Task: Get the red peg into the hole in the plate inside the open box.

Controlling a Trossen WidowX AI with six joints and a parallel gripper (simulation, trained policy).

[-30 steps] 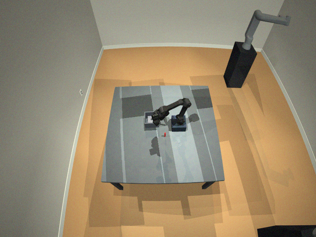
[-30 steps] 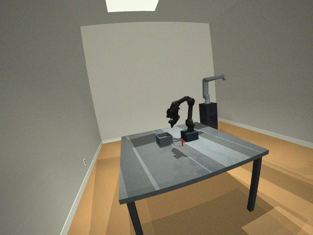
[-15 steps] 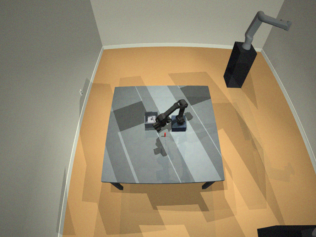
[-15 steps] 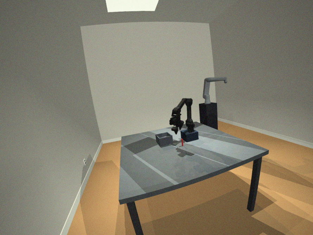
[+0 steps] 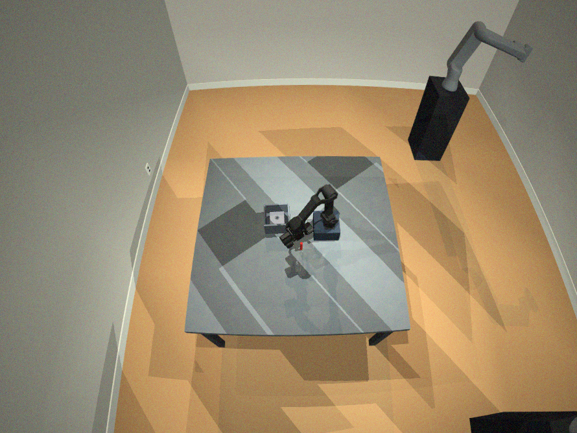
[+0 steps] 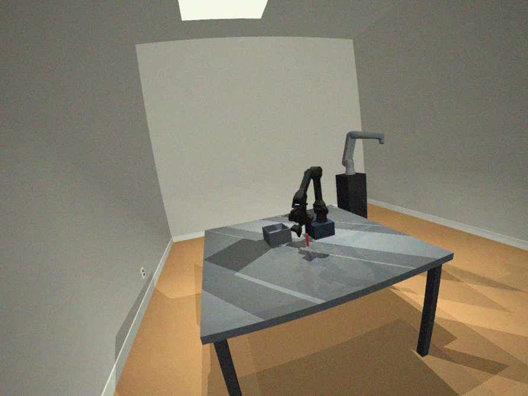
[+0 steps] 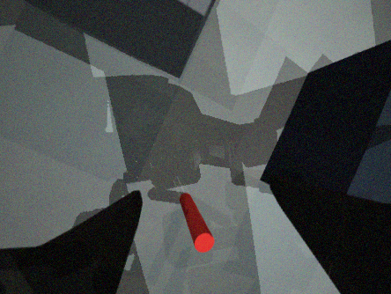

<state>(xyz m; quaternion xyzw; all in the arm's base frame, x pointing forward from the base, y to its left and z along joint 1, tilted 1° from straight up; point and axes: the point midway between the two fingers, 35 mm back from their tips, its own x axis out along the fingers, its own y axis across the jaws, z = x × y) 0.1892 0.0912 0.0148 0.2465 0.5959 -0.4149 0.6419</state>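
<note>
My gripper tip is now 1 cm past the red peg, 3 cm to the right of it and 4 cm above it. From my gripper tip the other things lie so: plate: 13 cm ahead, 16 cm to the right, 3 cm below; grey box: 13 cm ahead, 16 cm to the right, 5 cm below.
</note>
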